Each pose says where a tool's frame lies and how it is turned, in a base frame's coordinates. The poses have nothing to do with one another.
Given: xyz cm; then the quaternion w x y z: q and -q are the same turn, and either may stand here.
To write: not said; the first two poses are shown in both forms.
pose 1, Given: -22.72, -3.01, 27.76, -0.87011, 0.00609, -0.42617, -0.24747
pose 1, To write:
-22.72, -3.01, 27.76
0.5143, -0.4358, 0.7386
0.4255, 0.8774, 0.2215
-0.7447, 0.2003, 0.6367

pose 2, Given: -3.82, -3.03, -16.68, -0.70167, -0.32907, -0.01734, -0.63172
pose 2, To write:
-3.82, -3.03, -16.68
0.2013, -0.8751, 0.4401
0.8979, -0.0147, -0.4399
0.3914, 0.4837, 0.7828

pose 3, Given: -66.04, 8.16, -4.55, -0.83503, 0.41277, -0.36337, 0.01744
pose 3, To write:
-66.04, 8.16, -4.55
0.7353, -0.2709, 0.6212
-0.3291, 0.6586, 0.6767
-0.5925, -0.7020, 0.3952

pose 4, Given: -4.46, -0.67, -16.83, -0.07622, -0.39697, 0.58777, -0.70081
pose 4, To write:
-4.46, -0.67, -16.83
-0.6732, -0.5735, 0.4668
-0.3598, -0.2974, -0.8843
0.6460, -0.7633, -0.0061

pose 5, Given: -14.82, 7.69, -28.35, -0.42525, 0.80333, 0.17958, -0.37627
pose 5, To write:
-14.82, 7.69, -28.35
0.6523, -0.0315, -0.7573
0.6085, -0.5738, 0.5481
-0.4518, -0.8184, -0.3552

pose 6, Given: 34.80, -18.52, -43.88, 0.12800, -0.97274, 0.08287, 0.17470
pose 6, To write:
34.80, -18.52, -43.88
0.9252, -0.2059, -0.3187
-0.1165, -0.9535, 0.2780
-0.3611, -0.2201, -0.9062

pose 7, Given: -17.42, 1.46, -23.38, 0.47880, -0.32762, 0.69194, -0.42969
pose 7, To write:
-17.42, 1.46, -23.38
-0.3268, -0.0419, 0.9442
-0.8649, 0.4161, -0.2809
-0.3811, -0.9084, -0.1722

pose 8, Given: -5.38, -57.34, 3.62, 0.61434, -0.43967, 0.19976, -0.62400
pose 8, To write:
-5.38, -57.34, 3.62
0.1414, 0.5910, 0.7941
-0.9424, -0.1654, 0.2909
0.3033, -0.7895, 0.5336

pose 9, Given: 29.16, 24.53, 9.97, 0.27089, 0.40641, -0.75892, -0.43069
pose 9, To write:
29.16, 24.53, 9.97
-0.5229, -0.3835, -0.7612
-0.8502, 0.2987, 0.4335
0.0611, 0.8739, -0.4823

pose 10, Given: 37.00, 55.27, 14.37, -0.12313, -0.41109, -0.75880, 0.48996
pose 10, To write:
37.00, 55.27, 14.37
-0.6317, 0.7445, -0.2160
0.5032, 0.1819, -0.8448
-0.5897, -0.6423, -0.4896

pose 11, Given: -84.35, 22.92, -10.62, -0.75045, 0.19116, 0.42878, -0.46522
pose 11, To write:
-84.35, 22.92, -10.62
0.1994, -0.5343, -0.8214
0.8622, 0.4941, -0.1120
0.4657, -0.6859, 0.5592

